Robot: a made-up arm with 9 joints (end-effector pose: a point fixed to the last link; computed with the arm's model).
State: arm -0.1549 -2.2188 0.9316 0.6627 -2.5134 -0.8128 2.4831 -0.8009 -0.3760
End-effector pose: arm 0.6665 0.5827 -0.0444 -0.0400 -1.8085 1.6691
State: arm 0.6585 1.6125 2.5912 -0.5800 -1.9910 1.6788 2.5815 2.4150 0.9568
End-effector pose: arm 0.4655 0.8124 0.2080 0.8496 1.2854 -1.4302
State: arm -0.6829 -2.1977 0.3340 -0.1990 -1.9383 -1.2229 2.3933 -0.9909 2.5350
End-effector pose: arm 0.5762 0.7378 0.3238 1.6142 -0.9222 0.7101
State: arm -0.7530 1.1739 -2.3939 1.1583 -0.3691 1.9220 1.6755 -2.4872 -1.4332
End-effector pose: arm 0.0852 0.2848 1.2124 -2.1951 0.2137 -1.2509
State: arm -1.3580 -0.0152 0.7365 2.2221 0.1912 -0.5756 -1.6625 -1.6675 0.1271
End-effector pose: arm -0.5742 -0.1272 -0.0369 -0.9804 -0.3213 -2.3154
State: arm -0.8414 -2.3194 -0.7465 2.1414 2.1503 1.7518 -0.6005 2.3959 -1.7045
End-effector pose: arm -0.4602 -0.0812 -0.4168 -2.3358 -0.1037 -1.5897
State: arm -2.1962 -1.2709 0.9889 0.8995 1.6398 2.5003 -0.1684 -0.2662 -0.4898
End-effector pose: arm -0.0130 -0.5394 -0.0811 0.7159 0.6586 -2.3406
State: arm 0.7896 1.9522 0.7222 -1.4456 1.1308 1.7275 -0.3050 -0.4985 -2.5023
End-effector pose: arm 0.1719 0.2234 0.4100 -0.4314 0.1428 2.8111
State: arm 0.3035 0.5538 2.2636 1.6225 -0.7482 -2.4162 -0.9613 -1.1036 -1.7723
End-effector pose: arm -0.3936 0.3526 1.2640 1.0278 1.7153 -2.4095
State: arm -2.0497 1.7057 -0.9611 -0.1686 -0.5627 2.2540 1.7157 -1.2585 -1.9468
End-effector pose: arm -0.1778 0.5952 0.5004 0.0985 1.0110 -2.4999
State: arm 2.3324 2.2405 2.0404 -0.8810 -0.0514 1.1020 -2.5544 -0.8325 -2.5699
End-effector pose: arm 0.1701 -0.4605 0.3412 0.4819 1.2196 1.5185
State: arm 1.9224 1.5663 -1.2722 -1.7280 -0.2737 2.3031 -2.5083 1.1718 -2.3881
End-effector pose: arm -0.1339 0.4154 0.2511 0.8297 -0.2897 -0.3498
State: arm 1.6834 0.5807 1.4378 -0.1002 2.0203 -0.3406 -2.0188 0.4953 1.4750
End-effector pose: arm 0.3906 -0.3440 0.8291 1.3175 2.0228 -0.0692
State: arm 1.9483 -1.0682 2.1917 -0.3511 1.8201 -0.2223 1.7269 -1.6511 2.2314
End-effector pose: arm -0.0378 -0.5427 0.5092 1.3095 -1.6411 -0.9385
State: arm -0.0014 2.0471 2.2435 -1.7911 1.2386 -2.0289 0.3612 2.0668 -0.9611
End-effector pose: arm -0.4390 -0.2767 -0.1982 -0.5063 0.4373 -0.0608
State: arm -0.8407 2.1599 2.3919 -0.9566 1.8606 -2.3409 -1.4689 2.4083 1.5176
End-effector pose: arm 0.2436 -0.1940 -1.0560 -0.8782 0.7876 -1.1584
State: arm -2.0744 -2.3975 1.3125 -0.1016 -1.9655 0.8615 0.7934 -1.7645 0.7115
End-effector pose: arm 0.0573 0.5161 -0.7940 0.0500 1.0216 -0.1270
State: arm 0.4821 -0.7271 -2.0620 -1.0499 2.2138 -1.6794 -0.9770 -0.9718 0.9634
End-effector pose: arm 0.3797 -1.0093 0.3896 -0.8596 0.1984 -2.0040
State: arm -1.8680 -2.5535 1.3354 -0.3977 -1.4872 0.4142 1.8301 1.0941 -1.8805
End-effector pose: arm 0.0797 0.7473 -0.2965 1.0674 0.4114 -1.2445
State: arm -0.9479 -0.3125 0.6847 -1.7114 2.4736 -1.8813 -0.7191 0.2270 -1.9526
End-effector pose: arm 1.0206 0.5600 0.3494 -0.7124 1.6187 2.2430
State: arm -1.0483 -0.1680 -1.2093 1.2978 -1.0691 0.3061 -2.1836 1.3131 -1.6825
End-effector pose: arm 0.0726 0.1581 0.4889 -0.4398 -1.2109 -2.7983
